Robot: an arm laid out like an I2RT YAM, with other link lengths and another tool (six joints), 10 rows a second.
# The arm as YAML. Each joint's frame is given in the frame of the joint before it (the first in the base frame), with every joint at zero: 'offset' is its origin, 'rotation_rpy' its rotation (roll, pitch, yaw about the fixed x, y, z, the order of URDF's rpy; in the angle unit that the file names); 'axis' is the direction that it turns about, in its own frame. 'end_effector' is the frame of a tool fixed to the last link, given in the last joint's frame.
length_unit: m
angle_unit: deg
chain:
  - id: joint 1
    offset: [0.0, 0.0, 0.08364]
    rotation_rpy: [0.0, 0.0, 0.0]
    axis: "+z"
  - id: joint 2
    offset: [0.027, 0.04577, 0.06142]
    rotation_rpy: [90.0, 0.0, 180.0]
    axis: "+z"
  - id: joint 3
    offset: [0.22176, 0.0, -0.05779]
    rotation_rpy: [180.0, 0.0, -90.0]
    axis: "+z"
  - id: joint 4
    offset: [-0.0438, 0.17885, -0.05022]
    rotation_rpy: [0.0, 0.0, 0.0]
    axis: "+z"
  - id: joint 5
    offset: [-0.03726, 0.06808, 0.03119]
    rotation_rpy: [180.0, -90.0, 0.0]
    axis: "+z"
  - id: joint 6
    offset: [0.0, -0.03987, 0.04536]
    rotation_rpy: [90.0, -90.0, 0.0]
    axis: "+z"
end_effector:
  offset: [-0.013, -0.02, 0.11]
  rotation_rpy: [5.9, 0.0, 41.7]
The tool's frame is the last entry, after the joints.
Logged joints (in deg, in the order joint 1, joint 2, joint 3, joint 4, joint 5, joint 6), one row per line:
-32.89 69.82 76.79 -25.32 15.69 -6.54
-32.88 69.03 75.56 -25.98 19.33 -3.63
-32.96 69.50 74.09 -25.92 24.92 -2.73
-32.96 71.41 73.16 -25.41 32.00 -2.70
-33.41 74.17 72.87 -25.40 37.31 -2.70
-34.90 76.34 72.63 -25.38 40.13 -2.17
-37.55 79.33 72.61 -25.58 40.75 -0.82
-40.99 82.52 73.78 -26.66 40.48 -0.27
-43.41 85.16 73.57 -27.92 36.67 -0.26
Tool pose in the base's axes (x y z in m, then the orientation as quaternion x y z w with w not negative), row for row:
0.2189 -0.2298 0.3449 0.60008 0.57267 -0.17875 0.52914
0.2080 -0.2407 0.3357 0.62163 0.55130 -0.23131 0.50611
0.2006 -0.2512 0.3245 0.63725 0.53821 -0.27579 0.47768
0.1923 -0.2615 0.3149 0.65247 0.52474 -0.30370 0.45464
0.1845 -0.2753 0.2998 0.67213 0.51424 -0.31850 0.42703
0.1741 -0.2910 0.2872 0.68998 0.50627 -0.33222 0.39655
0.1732 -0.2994 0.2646 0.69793 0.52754 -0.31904 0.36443
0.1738 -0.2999 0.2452 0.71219 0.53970 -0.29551 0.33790
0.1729 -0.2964 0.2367 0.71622 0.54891 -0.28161 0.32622
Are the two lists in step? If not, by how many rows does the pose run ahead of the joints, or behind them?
The pose runs 2 rows ahead of the joints: the pose in row i belongs to the joints in row i + 2.
